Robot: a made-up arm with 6 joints. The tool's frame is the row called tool.
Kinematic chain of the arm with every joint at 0, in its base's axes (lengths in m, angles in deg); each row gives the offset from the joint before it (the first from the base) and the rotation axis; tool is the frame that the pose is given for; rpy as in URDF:
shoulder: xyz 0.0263 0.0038 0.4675 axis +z
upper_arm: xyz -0.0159 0.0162 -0.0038 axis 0.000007 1 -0.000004
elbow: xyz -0.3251 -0.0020 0.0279 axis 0.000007 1 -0.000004
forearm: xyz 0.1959 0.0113 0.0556 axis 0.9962 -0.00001 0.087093
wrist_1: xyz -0.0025 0.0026 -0.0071 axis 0.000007 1 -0.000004
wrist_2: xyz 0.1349 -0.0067 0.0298 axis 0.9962 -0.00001 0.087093
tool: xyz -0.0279 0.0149 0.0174 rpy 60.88 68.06 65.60
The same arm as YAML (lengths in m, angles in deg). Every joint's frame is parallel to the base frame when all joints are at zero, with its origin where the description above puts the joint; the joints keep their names.
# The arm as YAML. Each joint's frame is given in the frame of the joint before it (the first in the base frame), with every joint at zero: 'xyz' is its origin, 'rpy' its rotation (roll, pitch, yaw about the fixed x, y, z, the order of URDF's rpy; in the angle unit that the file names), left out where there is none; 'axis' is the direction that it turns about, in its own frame. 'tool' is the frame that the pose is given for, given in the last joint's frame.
units:
  length: m
  angle: deg
joints:
  - name: shoulder
    type: revolute
    origin:
      xyz: [0.0263, 0.0038, 0.4675]
    axis: "+z"
  - name: upper_arm
    type: revolute
    origin:
      xyz: [-0.0159, 0.0162, -0.0038]
    axis: "+y"
  - name: elbow
    type: revolute
    origin:
      xyz: [-0.3251, -0.002, 0.0279]
    axis: "+y"
  - name: forearm
    type: revolute
    origin:
      xyz: [0.1959, 0.0113, 0.0556]
    axis: [0.9962, 0.0, 0.0871]
  - name: wrist_1
    type: revolute
    origin:
      xyz: [-0.0025, 0.0026, -0.0071]
    axis: "+y"
  - name: wrist_2
    type: revolute
    origin:
      xyz: [0.1349, -0.0067, 0.0298]
    axis: [0.9962, 0.0, 0.0871]
tool:
  origin:
    xyz: [-0.0279, 0.0149, 0.0174]
    rpy: [60.88, 68.06, 65.6]

